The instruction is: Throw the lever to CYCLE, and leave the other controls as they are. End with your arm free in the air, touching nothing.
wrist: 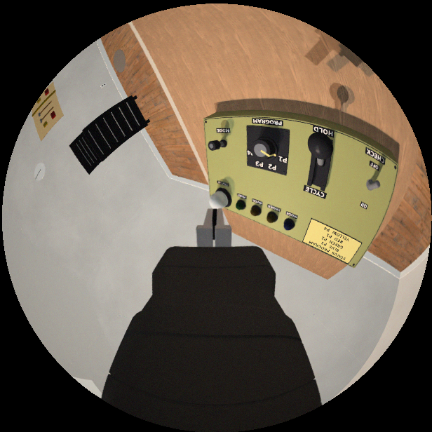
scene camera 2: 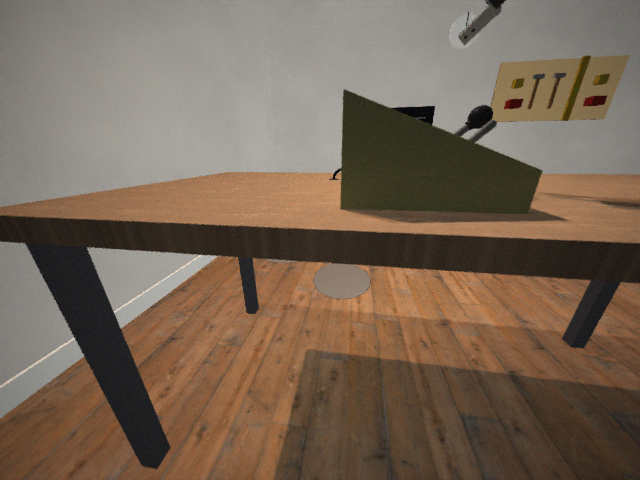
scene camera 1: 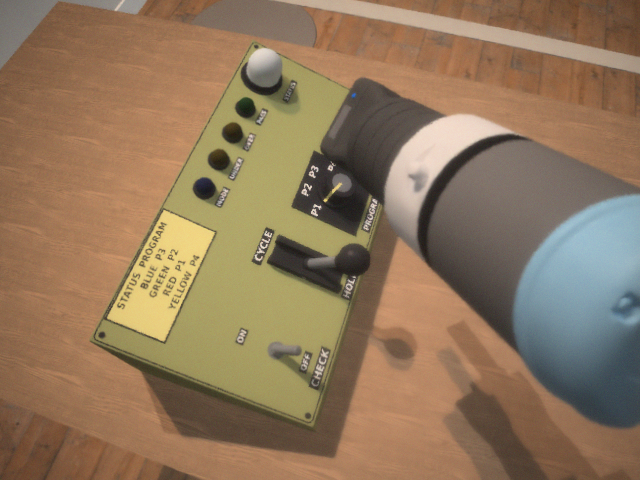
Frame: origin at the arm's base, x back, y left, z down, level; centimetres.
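Where they show: gripper, fingertip midpoint: (scene camera 2: pixel 461 39) (scene camera 1: pixel 351 117).
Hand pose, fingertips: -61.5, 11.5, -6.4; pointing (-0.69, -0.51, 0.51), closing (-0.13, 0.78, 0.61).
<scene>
Things, the pixels of their centre, and the offset from my fingertips, as dx, dy, dz. "pt": a spot on its surface instead. Level surfaces: height alone.
- CYCLE label, surface spot: (scene camera 1: pixel 262 245) pt -7.4, +10.0, +18.6
- PROGRAM knob, surface spot: (scene camera 1: pixel 341 184) pt -2.5, -2.9, +17.9
- CHECK toggle, surface spot: (scene camera 1: pixel 284 350) pt +2.5, +20.5, +18.3
- sloped green console, body centre: (scene camera 1: pixel 281 218) (scene camera 2: pixel 404 152) -8.5, +4.1, +21.5
- wooden table, surface height: dz +29.7
- white STATUS dome, surface spot: (scene camera 1: pixel 264 68) pt -19.4, -11.1, +11.2
The lever's black ball knob (scene camera 1: pixel 353 258) (scene camera 2: pixel 479 116) (wrist: pixel 320 144) leans to the HOLD end of its slot, away from the CYCLE label (scene camera 1: pixel 262 245) (wrist: pixel 315 191). My gripper (scene camera 2: pixel 464 40) (wrist: pixel 214 217) is shut and empty, in the air above the console. In scene camera 1 its fingers are hidden by the arm. The PROGRAM knob (scene camera 1: pixel 341 184) (wrist: pixel 261 149) points at P1. The CHECK toggle (scene camera 1: pixel 284 350) (wrist: pixel 373 184) leans toward OFF. The MODE switch (wrist: pixel 217 145) shows in the wrist view; the arm hides it in scene camera 1.
The sloped green console (scene camera 1: pixel 222 289) (scene camera 2: pixel 429 170) (wrist: pixel 345 200) stands on the wooden table (scene camera 1: pixel 77 180) (scene camera 2: pixel 258 206). A white STATUS dome (scene camera 1: pixel 264 68) (wrist: pixel 218 200) and several small dark lamps line its upper part. The arm (scene camera 1: pixel 480 191) reaches over the console's MODE corner.
</scene>
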